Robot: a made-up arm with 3 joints.
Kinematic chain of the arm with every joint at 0, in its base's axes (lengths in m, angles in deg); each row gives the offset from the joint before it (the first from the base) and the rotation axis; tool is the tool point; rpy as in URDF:
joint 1: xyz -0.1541 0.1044 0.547 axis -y
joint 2: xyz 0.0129 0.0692 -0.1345 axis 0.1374 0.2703 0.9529
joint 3: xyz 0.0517 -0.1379 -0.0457 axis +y
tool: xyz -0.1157 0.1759 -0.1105 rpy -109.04 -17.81 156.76
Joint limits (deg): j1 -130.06..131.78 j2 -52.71..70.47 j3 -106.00..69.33
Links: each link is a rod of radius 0.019 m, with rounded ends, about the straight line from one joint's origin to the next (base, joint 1, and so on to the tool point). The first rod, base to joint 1, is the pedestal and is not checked.
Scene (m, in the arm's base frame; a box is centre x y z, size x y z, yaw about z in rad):
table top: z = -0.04
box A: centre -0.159 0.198 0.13 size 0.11 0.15 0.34 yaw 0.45
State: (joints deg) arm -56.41 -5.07 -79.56
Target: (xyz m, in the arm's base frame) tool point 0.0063 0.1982 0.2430
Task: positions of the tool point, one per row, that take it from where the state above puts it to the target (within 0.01 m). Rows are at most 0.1 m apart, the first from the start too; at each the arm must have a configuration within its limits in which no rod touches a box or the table.
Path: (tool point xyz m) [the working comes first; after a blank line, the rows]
Joints at the target: 17.17 -11.20 -39.94
Straight joint move there: touches box A.

1: -0.3192 0.1447 0.2499
2: -0.3153 0.0858 0.2763
3: -0.3096 0.0299 0.3224
4: -0.2502 0.0374 0.2732
5: -0.1740 0.0485 0.2423
6: -0.0873 0.0628 0.2360
7: 0.0009 0.0799 0.2581
8: 0.0803 0.0992 0.3086
9: 0.1408 0.1202 0.3836
10: 0.1121 0.1497 0.3312
11: 0.0667 0.1762 0.2824
12: 0.0063 0.1982 0.2430

